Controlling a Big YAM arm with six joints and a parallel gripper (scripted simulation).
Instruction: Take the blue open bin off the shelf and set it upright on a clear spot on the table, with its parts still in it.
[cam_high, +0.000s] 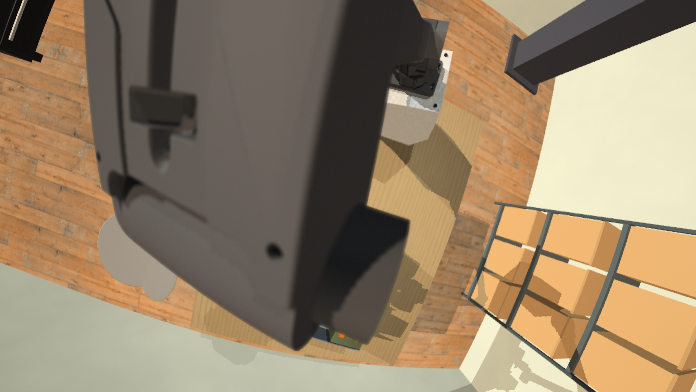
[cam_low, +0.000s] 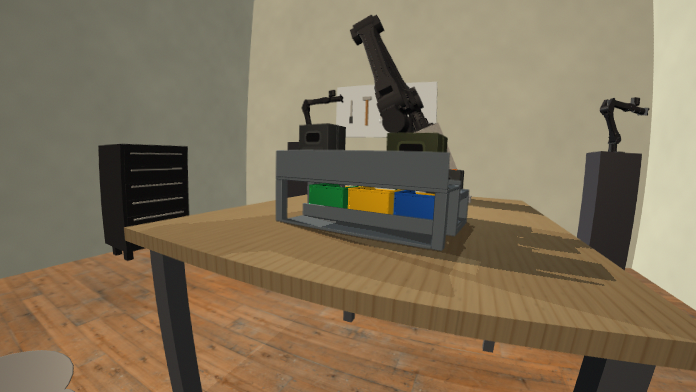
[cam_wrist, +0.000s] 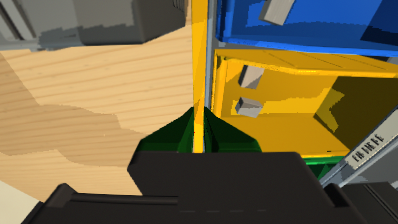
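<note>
My hand is 100 mm short of the yellow bin, 10 mm to the left of it and 30 mm above it. Also, from my hand: grey case 30 mm behind, 120 mm to the left; yellow rod 10 mm below; blue open bin 120 mm ahead, 100 mm to the left, 30 mm below.
</note>
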